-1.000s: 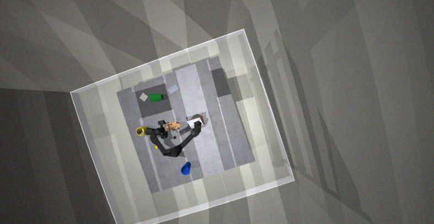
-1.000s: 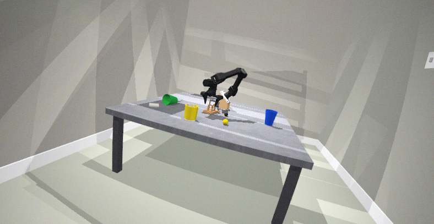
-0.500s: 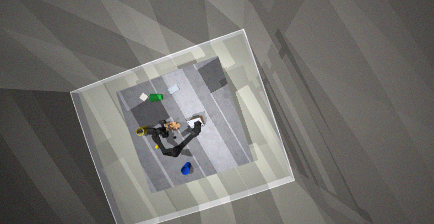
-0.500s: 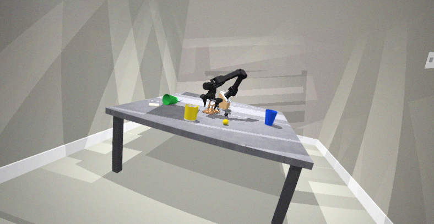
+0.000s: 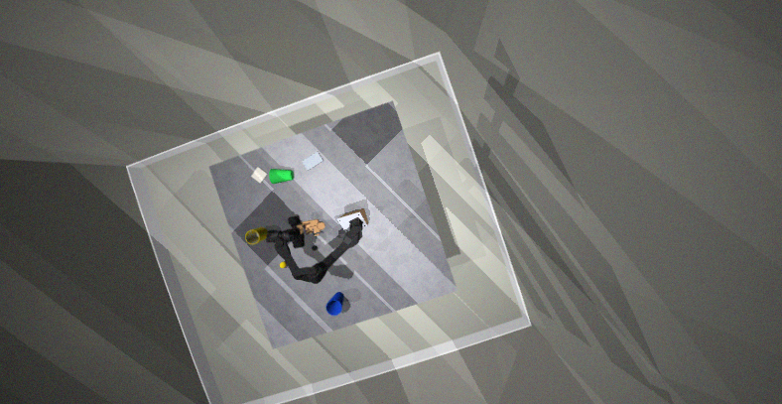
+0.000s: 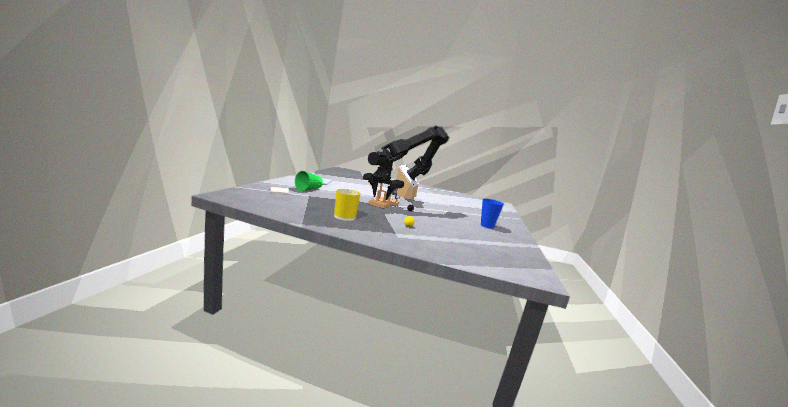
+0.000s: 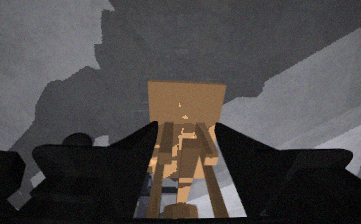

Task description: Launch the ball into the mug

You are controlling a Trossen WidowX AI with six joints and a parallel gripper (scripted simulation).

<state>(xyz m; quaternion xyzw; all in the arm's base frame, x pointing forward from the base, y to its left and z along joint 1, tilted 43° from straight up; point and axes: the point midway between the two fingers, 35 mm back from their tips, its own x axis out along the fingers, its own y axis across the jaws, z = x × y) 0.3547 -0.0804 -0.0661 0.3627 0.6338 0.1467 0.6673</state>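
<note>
Right now my gripper tip is 150 mm to the right of the small black ball and 20 mm above it. Also, from my gripper tip: yellow ball 230 mm ahead, 160 mm to the left, 10 mm below; wooden catapult 60 mm behind, 40 mm to the left, 20 mm above; yellow mug 270 mm ahead, 90 mm to the right.
</note>
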